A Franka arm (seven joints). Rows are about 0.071 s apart.
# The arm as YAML. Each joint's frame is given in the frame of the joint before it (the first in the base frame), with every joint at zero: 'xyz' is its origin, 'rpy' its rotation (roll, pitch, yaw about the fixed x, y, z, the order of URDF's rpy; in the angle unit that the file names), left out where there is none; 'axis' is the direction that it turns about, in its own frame. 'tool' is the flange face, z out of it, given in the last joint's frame.
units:
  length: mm
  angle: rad
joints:
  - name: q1
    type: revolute
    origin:
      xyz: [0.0, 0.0, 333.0]
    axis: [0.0, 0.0, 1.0]
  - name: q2
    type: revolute
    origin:
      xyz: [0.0, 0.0, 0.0]
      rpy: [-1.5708, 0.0, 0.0]
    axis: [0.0, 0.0, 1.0]
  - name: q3
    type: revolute
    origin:
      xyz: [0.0, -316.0, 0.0]
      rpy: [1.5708, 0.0, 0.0]
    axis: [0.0, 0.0, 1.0]
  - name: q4
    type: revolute
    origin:
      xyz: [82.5, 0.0, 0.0]
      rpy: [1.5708, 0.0, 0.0]
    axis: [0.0, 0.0, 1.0]
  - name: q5
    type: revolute
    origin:
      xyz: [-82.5, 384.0, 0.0]
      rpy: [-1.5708, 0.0, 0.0]
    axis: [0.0, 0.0, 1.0]
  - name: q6
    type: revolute
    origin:
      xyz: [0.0, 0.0, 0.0]
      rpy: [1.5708, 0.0, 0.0]
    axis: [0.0, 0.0, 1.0]
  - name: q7
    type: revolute
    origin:
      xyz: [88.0, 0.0, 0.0]
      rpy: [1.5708, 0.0, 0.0]
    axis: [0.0, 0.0, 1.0]
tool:
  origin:
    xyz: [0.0, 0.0, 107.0]
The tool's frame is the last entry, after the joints.
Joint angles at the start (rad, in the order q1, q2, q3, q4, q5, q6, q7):
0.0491 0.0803 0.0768 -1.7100 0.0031 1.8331 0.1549
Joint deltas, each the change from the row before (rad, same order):
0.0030 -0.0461 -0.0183 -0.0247 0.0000 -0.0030 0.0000
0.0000 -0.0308 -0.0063 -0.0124 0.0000 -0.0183 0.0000
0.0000 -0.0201 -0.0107 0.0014 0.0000 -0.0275 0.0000
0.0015 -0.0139 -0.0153 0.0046 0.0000 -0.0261 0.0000
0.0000 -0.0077 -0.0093 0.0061 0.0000 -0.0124 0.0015
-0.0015 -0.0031 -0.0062 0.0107 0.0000 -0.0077 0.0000
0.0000 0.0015 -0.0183 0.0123 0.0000 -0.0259 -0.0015
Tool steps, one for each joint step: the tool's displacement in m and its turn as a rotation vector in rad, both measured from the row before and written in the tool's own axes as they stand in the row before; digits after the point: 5 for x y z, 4 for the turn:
-0.01050 0.00955 -0.01525 -0.0020 0.0189 0.0148
-0.00861 0.00451 -0.01053 -0.0022 0.0004 0.0061
-0.00578 0.00676 -0.00993 -0.0024 -0.0057 0.0106
-0.00402 0.00836 -0.00791 -0.0020 -0.0073 0.0137
-0.00163 0.00549 -0.00622 -0.0001 0.0015 0.0108
0.00010 0.00433 -0.00623 0.0008 0.0061 0.0077
0.00017 0.01038 -0.00282 -0.0025 -0.0148 0.0168

